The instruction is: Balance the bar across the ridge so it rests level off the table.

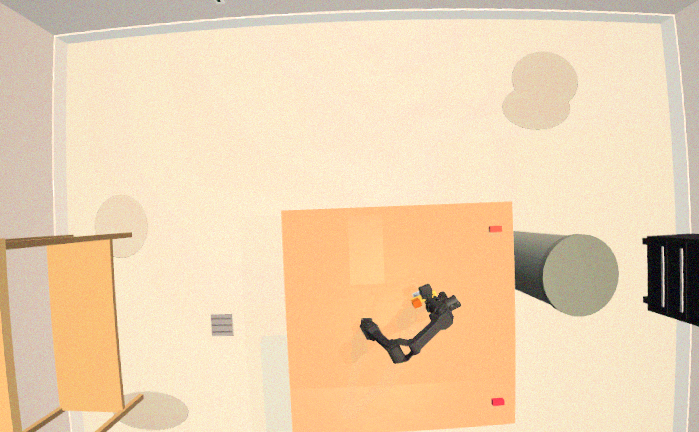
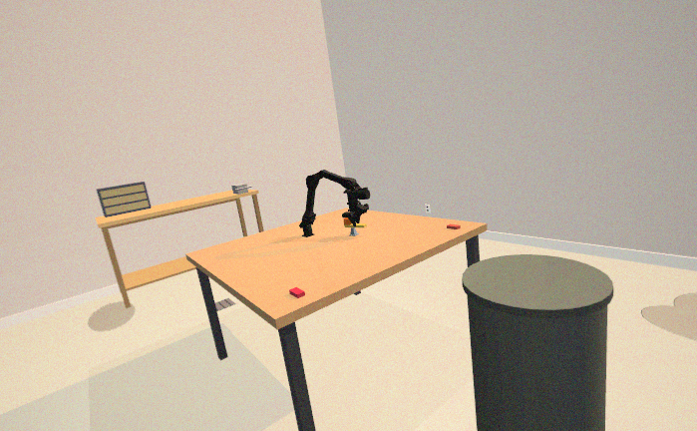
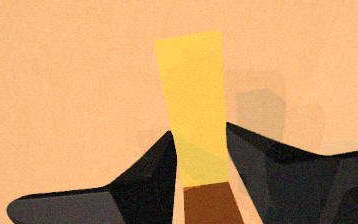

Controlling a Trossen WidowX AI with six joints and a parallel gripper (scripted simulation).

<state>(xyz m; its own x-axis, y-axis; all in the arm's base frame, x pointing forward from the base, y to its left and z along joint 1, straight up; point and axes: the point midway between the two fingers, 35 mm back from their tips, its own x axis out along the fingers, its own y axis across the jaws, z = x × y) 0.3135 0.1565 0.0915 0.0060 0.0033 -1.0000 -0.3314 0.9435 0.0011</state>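
My gripper tip is now 3 cm past the yellow bar, 1 cm to the left of it and 1 cm below it.
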